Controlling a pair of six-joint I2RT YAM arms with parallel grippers.
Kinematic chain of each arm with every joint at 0, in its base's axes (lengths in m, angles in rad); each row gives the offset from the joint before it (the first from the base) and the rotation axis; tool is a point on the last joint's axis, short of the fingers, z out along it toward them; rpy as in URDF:
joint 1: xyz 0 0 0.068 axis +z
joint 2: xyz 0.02 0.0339 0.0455 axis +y
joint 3: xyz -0.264 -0.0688 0 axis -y
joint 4: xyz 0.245 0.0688 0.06 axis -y
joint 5: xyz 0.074 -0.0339 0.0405 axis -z
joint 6: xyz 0.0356 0 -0.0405 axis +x
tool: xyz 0 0 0 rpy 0 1.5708 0
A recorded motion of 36 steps. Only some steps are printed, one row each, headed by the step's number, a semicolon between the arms.
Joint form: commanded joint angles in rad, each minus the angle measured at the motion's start. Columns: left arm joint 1, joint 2, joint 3, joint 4, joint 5, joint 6; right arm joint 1, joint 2, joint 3, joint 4, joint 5, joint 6.
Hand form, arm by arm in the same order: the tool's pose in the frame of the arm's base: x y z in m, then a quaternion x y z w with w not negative. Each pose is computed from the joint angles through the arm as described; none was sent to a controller.
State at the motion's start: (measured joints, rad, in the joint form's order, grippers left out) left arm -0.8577 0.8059 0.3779 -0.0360 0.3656 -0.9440; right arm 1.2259 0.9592 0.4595 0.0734 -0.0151 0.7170
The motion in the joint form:
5: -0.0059 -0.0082 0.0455 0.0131 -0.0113 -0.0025; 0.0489 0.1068 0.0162 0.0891 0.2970 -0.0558
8: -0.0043 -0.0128 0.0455 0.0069 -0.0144 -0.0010; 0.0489 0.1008 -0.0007 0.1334 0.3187 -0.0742
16: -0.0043 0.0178 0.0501 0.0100 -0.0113 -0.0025; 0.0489 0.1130 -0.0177 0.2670 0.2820 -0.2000
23: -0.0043 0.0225 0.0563 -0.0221 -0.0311 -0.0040; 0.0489 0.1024 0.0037 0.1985 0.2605 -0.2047
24: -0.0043 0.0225 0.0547 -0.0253 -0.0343 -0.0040; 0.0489 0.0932 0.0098 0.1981 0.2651 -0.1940
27: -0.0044 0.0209 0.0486 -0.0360 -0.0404 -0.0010; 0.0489 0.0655 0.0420 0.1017 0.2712 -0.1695
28: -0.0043 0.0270 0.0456 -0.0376 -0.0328 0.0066; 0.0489 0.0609 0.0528 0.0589 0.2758 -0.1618
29: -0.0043 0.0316 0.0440 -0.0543 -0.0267 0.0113; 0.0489 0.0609 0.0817 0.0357 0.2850 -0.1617
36: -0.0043 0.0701 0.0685 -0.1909 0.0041 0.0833; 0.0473 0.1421 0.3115 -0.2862 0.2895 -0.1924
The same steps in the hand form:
5: 0.1106 -0.1484 0.2272 0.06353 0.82303 -0.51928 0.22123; 0.0759 0.2149 0.2132 -0.17906 0.81681 0.37415 0.40095
8: 0.1104 -0.1476 0.2273 0.06250 0.82365 -0.51780 0.22266; 0.0763 0.2136 0.2132 -0.17582 0.80773 0.37666 0.41807
16: 0.1129 -0.1506 0.2242 0.06079 0.82961 -0.51191 0.21448; 0.0763 0.2181 0.2184 -0.22011 0.76777 0.39571 0.45332
23: 0.1132 -0.1500 0.2223 0.05231 0.83885 -0.49858 0.21217; 0.0755 0.2178 0.2208 -0.23388 0.77515 0.38842 0.43996
24: 0.1131 -0.1497 0.2214 0.05108 0.84028 -0.49641 0.21190; 0.0755 0.2174 0.2247 -0.22612 0.77291 0.39451 0.44253
27: 0.1125 -0.1487 0.2185 0.04956 0.84445 -0.49012 0.21033; 0.0748 0.2145 0.2317 -0.22038 0.78513 0.38576 0.43150
28: 0.1125 -0.1491 0.2164 0.05384 0.84651 -0.48779 0.20635; 0.0747 0.2135 0.2320 -0.22013 0.79292 0.37667 0.42538
29: 0.1119 -0.1487 0.2135 0.05554 0.85172 -0.48175 0.19850; 0.0756 0.2152 0.2397 -0.21666 0.79198 0.37610 0.42939
36: 0.1098 -0.1478 0.2034 0.08170 0.88198 -0.43662 0.15750; 0.0809 0.2309 0.2703 -0.25284 0.82753 0.30694 0.39631

